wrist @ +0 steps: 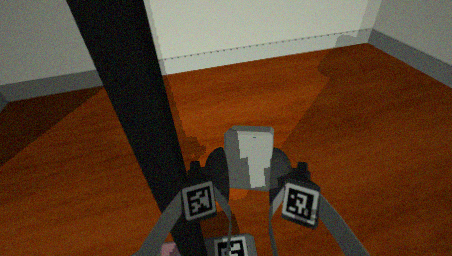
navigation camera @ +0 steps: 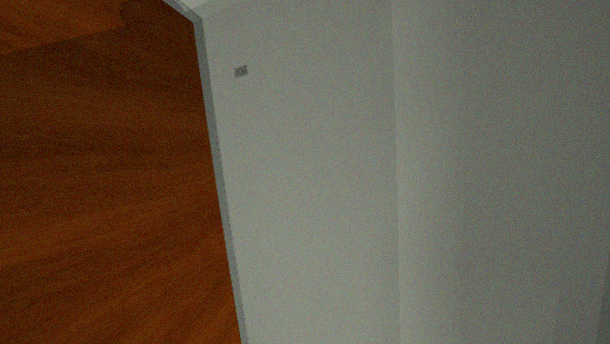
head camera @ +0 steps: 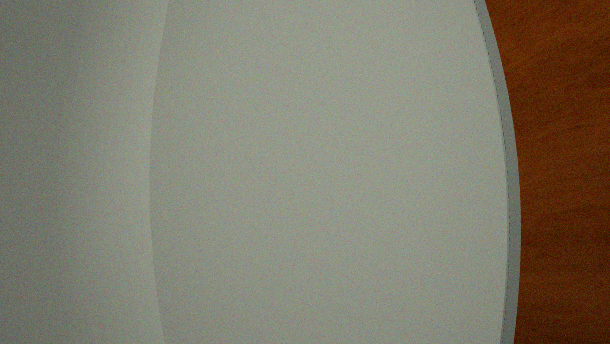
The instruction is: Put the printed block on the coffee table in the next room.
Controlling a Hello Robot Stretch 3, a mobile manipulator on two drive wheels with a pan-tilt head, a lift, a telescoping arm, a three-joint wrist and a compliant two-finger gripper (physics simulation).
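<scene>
In the wrist view a pale grey-white block (wrist: 256, 162) sits between the two dark fingertips, held above the wooden floor. My gripper (wrist: 246, 166) is shut on it, with a fingertip pressed to each side. Light and shadow fall across the block's face, and I cannot make out any print on it. The coffee table does not show in the head, navigation or wrist views.
A pale wall (head camera: 325, 175) (navigation camera: 310, 200) (wrist: 260, 25) with a grey baseboard (head camera: 513, 200) (navigation camera: 220, 175) (wrist: 415, 53) rises from the brown wooden floor (head camera: 570, 175) (navigation camera: 100, 190) (wrist: 390, 150). A small grey plate (navigation camera: 241, 71) is on the wall. The robot's black mast (wrist: 130, 90) crosses the wrist view's left side.
</scene>
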